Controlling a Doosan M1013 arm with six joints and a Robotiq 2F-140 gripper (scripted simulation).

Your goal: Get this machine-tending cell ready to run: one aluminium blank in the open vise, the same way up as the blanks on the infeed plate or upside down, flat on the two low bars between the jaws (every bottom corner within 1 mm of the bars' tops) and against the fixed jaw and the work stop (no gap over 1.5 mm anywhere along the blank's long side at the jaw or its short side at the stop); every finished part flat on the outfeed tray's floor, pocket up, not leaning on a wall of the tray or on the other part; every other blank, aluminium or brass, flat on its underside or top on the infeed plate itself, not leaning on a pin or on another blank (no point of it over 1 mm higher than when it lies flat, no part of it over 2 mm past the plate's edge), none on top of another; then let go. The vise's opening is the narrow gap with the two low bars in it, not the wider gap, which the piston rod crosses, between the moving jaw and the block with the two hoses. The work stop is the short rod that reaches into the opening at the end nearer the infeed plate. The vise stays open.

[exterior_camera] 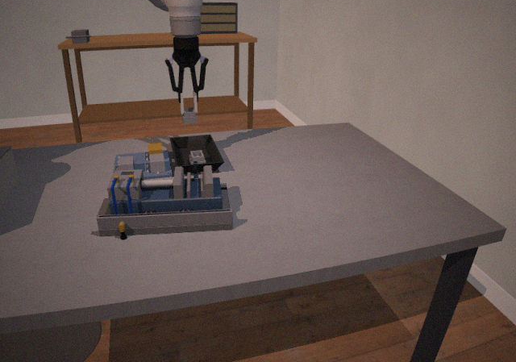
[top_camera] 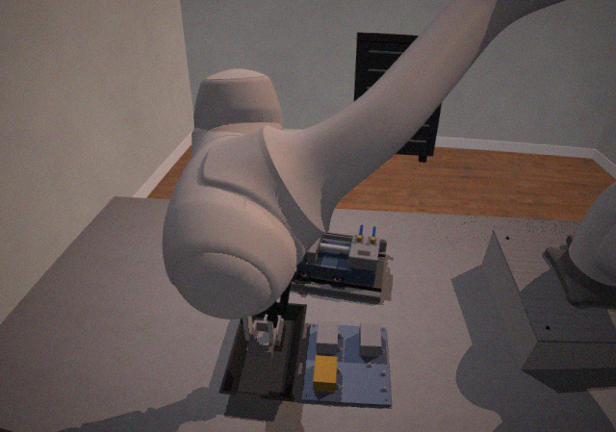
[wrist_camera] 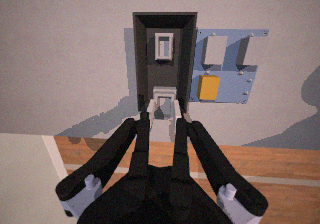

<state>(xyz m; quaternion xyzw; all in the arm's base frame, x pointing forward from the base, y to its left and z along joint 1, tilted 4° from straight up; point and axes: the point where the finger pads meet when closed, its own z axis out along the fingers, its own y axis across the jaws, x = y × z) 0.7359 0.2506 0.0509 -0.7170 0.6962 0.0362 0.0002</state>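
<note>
Right now the brass blank is 15 cm below my hand, 11 cm behind it and 1 cm to the right of it. Round my hand: blue vise 34 cm to the right, 14 cm below, 9 cm behind; then aluminium blank 15 cm below, 11 cm behind, 10 cm to the right; then infeed plate 17 cm below, 16 cm behind, 6 cm to the right.
</note>
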